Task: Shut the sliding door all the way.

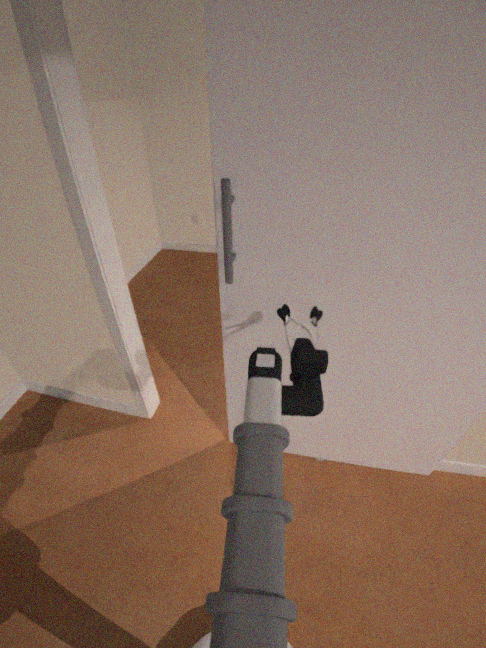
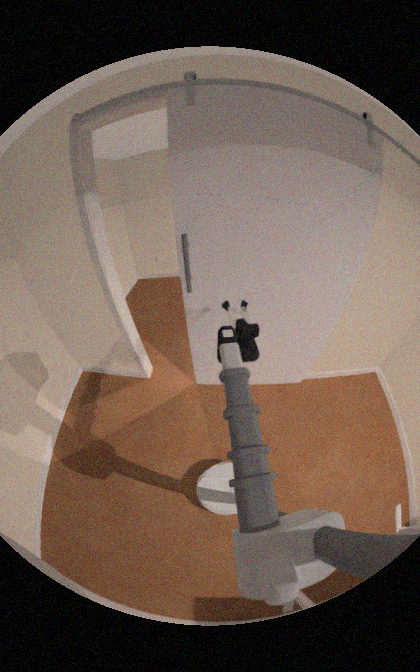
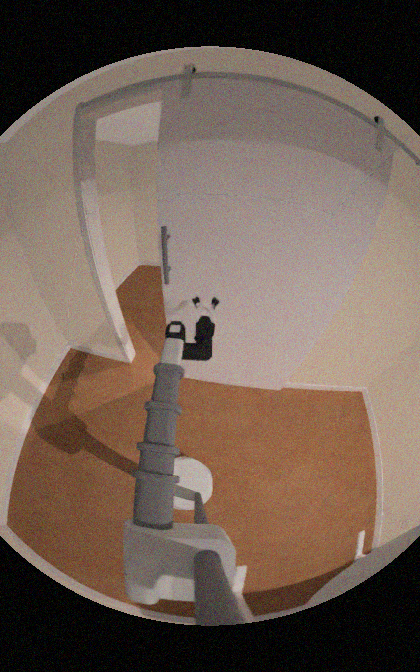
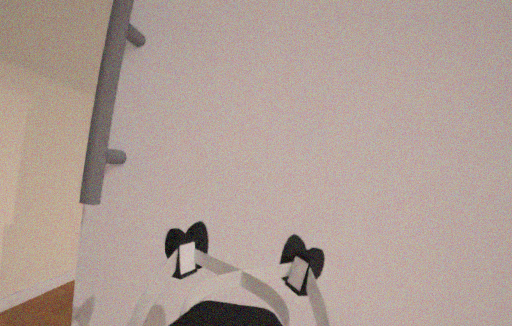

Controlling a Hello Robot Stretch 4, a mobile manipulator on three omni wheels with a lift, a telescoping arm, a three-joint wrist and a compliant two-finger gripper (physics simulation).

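Places are measured from the robot's base along level axes (x ahead, y left, z up), in millimetres.
Where they show: gripper, fingertip midpoint: (image 1: 299,308) (image 2: 233,301) (image 3: 205,297) (image 4: 245,246); robot's base at its link origin: (image 2: 225,487) (image 3: 184,482).
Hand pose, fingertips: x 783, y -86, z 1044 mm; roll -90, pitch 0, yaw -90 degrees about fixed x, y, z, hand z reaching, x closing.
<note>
Each offset is from my fingertips to the top centre of the thing. "pt": to the spot under its first point. Level surfaces: height alone.
The pale sliding door (image 1: 355,209) (image 2: 280,225) (image 3: 270,225) (image 4: 350,125) stands partly open, with a gap between its left edge and the doorway's left post. A grey vertical bar handle {pt 122 mm ahead, 207 mm left, 164 mm up} (image 1: 227,230) (image 2: 186,262) (image 3: 165,255) (image 4: 102,110) is fixed near the door's left edge. My gripper (image 1: 299,313) (image 2: 235,304) (image 3: 205,301) (image 4: 245,246) is open and empty in front of the door panel, to the right of the handle and lower than it. Whether the fingertips touch the panel cannot be told.
The white left door post {pt 385 mm ahead, 727 mm left, 138 mm up} (image 1: 99,209) (image 2: 107,270) (image 3: 100,260) borders the opening, with a room beyond. A rail (image 2: 270,85) (image 3: 265,79) runs above the door. My extended arm (image 1: 256,549) (image 2: 250,450) (image 3: 160,450) reaches over the wooden floor {1070 mm down} (image 1: 376,549) (image 2: 340,440) (image 3: 290,460).
</note>
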